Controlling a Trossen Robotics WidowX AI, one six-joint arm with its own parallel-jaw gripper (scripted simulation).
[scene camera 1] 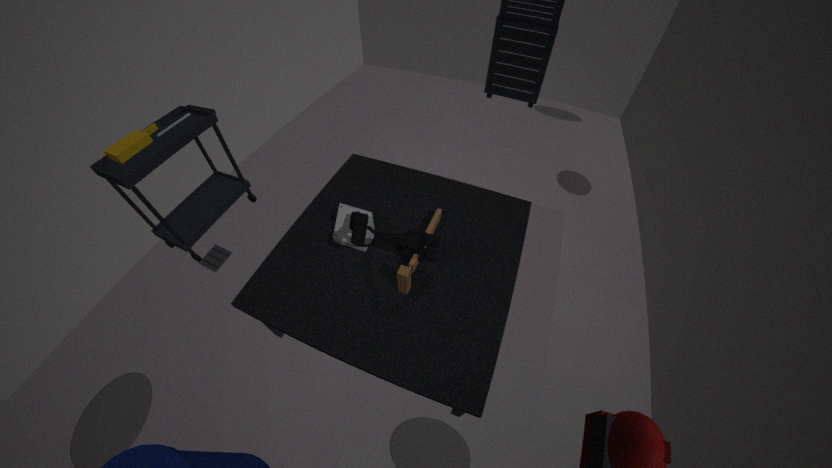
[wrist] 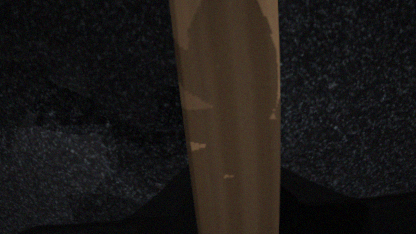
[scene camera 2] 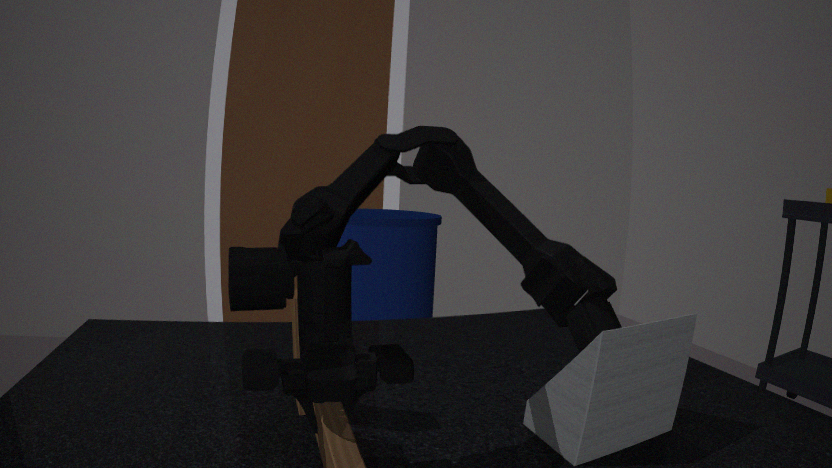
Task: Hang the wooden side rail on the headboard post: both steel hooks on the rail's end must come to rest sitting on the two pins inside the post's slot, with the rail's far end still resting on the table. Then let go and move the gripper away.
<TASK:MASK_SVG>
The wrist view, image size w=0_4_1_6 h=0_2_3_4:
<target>my gripper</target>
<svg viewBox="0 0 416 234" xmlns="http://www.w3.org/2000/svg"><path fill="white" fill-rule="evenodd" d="M281 166L279 234L416 234L416 191L369 198L353 198L345 194L342 195L318 183L311 182ZM189 164L163 190L124 220L65 225L38 225L30 227L21 233L19 232L19 234L198 234Z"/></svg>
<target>wooden side rail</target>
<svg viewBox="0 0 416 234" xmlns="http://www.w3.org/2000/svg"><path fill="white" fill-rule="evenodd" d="M169 0L198 234L279 234L281 126L278 0Z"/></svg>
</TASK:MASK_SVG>
